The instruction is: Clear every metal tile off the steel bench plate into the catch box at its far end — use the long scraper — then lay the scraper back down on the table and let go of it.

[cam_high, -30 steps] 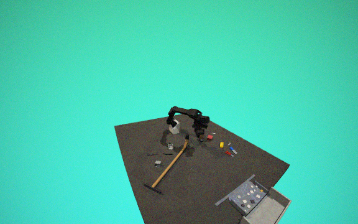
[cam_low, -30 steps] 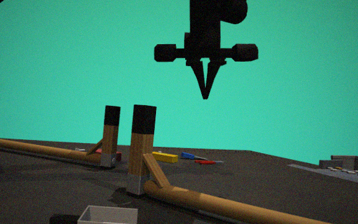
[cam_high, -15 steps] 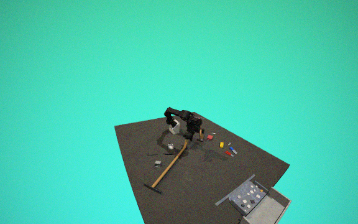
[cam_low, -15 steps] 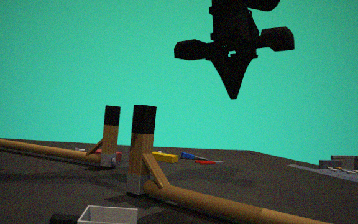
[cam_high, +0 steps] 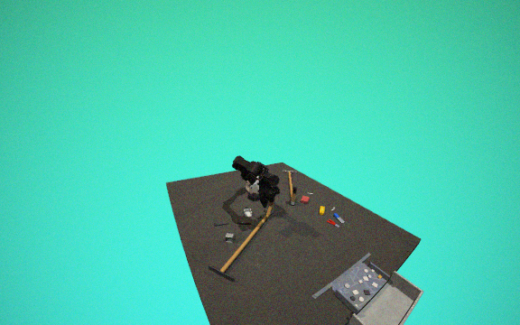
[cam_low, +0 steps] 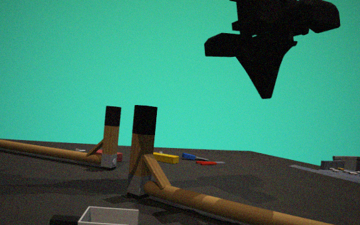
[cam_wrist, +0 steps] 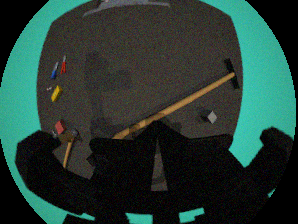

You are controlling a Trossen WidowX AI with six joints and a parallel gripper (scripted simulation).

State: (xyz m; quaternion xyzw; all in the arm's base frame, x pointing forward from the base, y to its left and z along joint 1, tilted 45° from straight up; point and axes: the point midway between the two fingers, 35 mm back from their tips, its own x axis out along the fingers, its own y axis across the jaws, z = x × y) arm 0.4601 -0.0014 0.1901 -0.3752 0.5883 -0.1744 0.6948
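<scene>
Now: the long scraper 4 cm ahead of my gripper tip, 10 cm to the right of it and 10 cm below it. From my gripper tip the other things lie so: small grey box (1 cm ahead, 21 cm to the right, 15 cm below); red tool (15 cm ahead, 45 cm to the left, 16 cm below); yellow block (48 cm to the left, 15 cm below).
</scene>
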